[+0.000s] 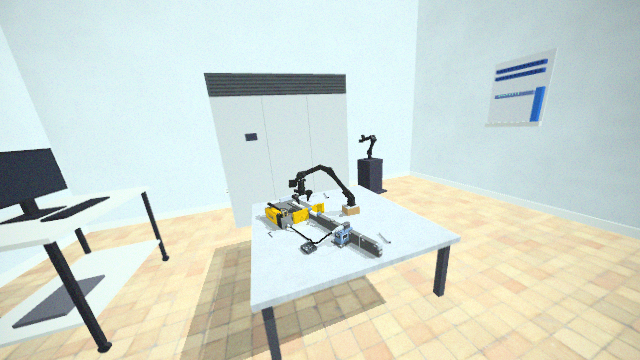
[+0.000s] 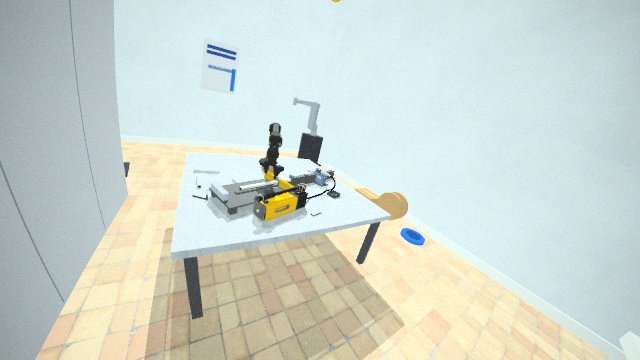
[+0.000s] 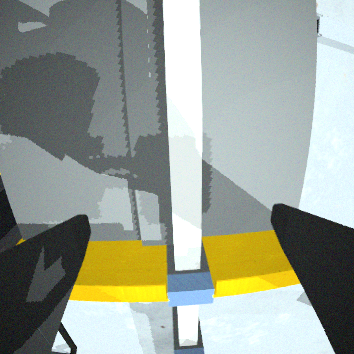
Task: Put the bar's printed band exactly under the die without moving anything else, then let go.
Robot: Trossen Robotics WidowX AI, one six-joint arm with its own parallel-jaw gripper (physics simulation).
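Frame: origin at the arm's base, x back, y right, z up, level; millimetres.
Where they show: gripper, fingertip midpoint: (image 1: 303, 203) (image 2: 269, 176) (image 3: 180, 219); arm's base at its link origin: (image 1: 351, 204).
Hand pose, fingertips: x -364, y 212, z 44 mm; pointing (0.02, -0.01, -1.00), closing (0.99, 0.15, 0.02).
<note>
Things, the pixels of their centre, and the offset from my fingertips. "pt": a spot on its surface instead. Level surfaces: height alone.
- long white bar at a spot on its surface: (image 3: 184, 120) pt dx +0, dy +41, dz -42 mm
- grey plate at its surface level: dz -62 mm
- yellow crosspiece at a spot on its surface: (image 3: 125, 262) pt dx -36, dy -86, dz -59 mm
- blue guide block at a spot on its surface: (image 3: 190, 288) pt dx +17, dy -72, dz -21 mm
- blue unit at a spot on its surface: (image 1: 342, 236) pt dx +8, dy -556, dz -50 mm
- yellow-housed motor at the middle of its body: (image 2: 282, 200) (image 1: 277, 213) dx -233, dy +43, dz -46 mm
- small black box at a spot on its surface: (image 1: 308, 247) pt dx -190, dy -450, dz -110 mm
The long white bar (image 3: 184, 120) (image 2: 257, 185) lies lengthwise over a grey plate (image 3: 255, 100) and passes a yellow crosspiece (image 3: 125, 262) at a blue guide block (image 3: 190, 288). More white shows past that block. My gripper (image 3: 180, 219) (image 1: 302, 201) (image 2: 270, 173) is open and empty, above the bar, with one black finger on each side of it near the yellow crosspiece. A blue unit (image 1: 342, 236) (image 2: 323, 176) stands farther along the rail; the die cannot be made out for certain. The printed band cannot be made out.
A dark rail (image 1: 367, 244) runs along the table to its front. A yellow-housed motor (image 2: 281, 206) stands beside the grey plate. A cable joins a small black box (image 1: 308, 247) (image 2: 333, 194) to the machine. Thin tools (image 1: 384, 238) (image 2: 206, 172) lie on the table.
</note>
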